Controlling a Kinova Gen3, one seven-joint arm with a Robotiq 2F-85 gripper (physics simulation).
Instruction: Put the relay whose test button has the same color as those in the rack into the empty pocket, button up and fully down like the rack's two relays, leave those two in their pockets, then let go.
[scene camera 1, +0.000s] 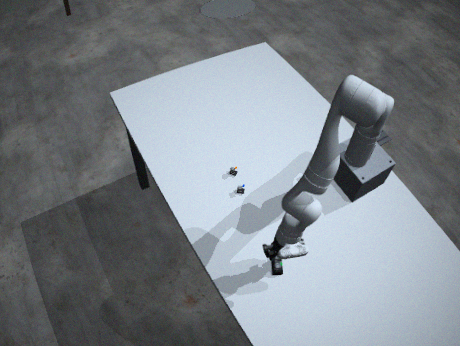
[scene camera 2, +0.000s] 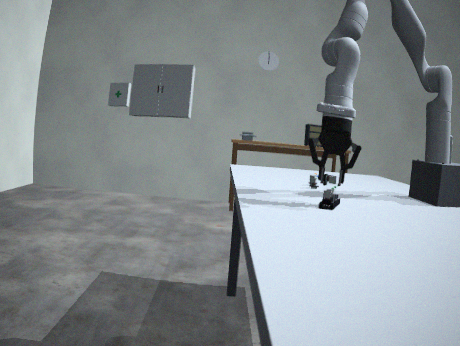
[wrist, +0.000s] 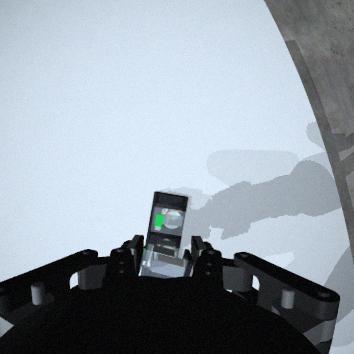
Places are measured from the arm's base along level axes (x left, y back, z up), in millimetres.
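Where they show: gripper, between the fingertips: (scene camera 2: 330, 184) (wrist: 166, 246); arm's base, origin of its link: (scene camera 1: 355, 157) (scene camera 2: 436, 162).
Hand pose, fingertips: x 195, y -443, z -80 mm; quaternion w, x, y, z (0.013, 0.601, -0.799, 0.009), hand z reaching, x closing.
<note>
Each offset is from my fingertips to the centre of the thing. Level surfaces: height alone.
My gripper (scene camera 2: 331, 182) (wrist: 166, 246) is shut on a clear-cased relay @(dx -10, dy +2, dz +9 mm) (wrist: 165, 266), whose green button shows at its left edge in the wrist view. The held relay is above the black rack @(dx -10, dy +7, dz -42 mm) (scene camera 1: 277, 271) (scene camera 2: 329, 204) (wrist: 171, 199), apart from it in scene camera 2. One rack relay @(dx +19, dy -6, dz -27 mm) (wrist: 173, 220) with a green button sits at the rack's far end in the wrist view. The second rack relay is mostly hidden behind the held one, and the empty pocket cannot be made out. Loose relays with an orange button @(dx -399, dy +34, dz -31 mm) (scene camera 1: 233, 171) and a blue button @(dx -313, dy +22, dz -31 mm) (scene camera 1: 240, 190) stand away from the rack.
The rack stands on the white table @(dz -53 mm) (scene camera 1: 200, 115) (scene camera 2: 350, 260) (wrist: 90, 125), some way in from the table's long edge. The arm's grey base block (scene camera 1: 365, 172) (scene camera 2: 436, 182) is at the opposite side. Shadows of the arm fall across the table.
</note>
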